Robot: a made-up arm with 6 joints.
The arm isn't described. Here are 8 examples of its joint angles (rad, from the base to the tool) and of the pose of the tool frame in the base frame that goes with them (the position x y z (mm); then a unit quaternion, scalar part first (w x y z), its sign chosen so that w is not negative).
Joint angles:
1: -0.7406 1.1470 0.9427 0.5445 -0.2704 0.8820
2: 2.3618 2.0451 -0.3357 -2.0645 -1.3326 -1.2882
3: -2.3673 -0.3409 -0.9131 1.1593 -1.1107 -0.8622
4: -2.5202 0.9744 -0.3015 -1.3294 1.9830 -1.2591
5: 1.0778 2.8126 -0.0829 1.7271 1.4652 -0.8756
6: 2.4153 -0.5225 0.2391 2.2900 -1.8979 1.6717
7: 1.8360 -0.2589 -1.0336 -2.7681 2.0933 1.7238
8: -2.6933 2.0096 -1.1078 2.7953 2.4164 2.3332
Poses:
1: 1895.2 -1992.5 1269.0 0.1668 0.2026 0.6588 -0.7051
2: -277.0 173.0 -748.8 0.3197 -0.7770 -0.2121 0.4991
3: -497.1 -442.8 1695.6 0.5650 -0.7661 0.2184 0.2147
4: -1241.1 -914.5 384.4 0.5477 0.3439 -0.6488 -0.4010
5: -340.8 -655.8 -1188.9 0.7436 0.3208 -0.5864 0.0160
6: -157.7 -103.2 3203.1 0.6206 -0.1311 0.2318 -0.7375
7: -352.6 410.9 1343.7 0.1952 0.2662 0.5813 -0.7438
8: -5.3 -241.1 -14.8 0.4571 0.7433 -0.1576 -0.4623
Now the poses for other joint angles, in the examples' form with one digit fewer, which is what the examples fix.
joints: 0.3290 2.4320 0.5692 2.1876 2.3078 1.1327
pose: 724 348 -1782 0.537 -0.239 0.502 0.634
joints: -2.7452 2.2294 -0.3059 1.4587 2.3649 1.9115
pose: -273 -71 -1129 0.116 0.647 0.137 -0.741
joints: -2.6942 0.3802 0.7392 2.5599 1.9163 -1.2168
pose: -1558 -881 2863 0.119 -0.588 -0.726 0.336
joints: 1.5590 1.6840 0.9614 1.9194 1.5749 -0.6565
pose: 5 2670 -142 0.113 -0.887 0.262 0.364
